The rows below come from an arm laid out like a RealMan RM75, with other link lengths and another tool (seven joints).
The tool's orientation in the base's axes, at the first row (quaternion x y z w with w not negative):
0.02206, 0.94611, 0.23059, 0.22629
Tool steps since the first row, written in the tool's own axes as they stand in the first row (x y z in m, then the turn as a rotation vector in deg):
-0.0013, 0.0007, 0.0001, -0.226, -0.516, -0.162
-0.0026, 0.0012, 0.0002, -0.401, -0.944, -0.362
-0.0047, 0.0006, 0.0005, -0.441, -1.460, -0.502
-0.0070, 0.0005, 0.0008, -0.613, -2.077, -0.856
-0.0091, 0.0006, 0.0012, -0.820, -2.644, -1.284
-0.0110, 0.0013, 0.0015, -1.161, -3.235, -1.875
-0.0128, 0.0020, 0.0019, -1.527, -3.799, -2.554
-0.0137, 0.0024, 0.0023, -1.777, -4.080, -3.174
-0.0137, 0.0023, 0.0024, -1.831, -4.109, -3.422
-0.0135, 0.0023, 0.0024, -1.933, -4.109, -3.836
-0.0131, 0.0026, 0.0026, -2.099, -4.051, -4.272
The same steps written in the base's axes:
0.0012, 0.0005, 0.0008, 0.164, -0.563, -0.008
0.0023, 0.0008, 0.0015, 0.260, -1.056, 0.033
0.0044, 0.0001, 0.0018, 0.267, -1.582, -0.070
0.0066, -0.0002, 0.0025, 0.304, -2.309, 0.007
0.0086, -0.0003, 0.0031, 0.338, -3.027, 0.179
0.0104, 0.0002, 0.0040, 0.422, -3.857, 0.525
0.0122, 0.0007, 0.0047, 0.487, -4.703, 0.964
0.0131, 0.0011, 0.0050, 0.457, -5.255, 1.433
0.0132, 0.0011, 0.0049, 0.399, -5.395, 1.639
0.0130, 0.0011, 0.0048, 0.309, -5.586, 2.009
0.0127, 0.0015, 0.0046, 0.263, -5.744, 2.450

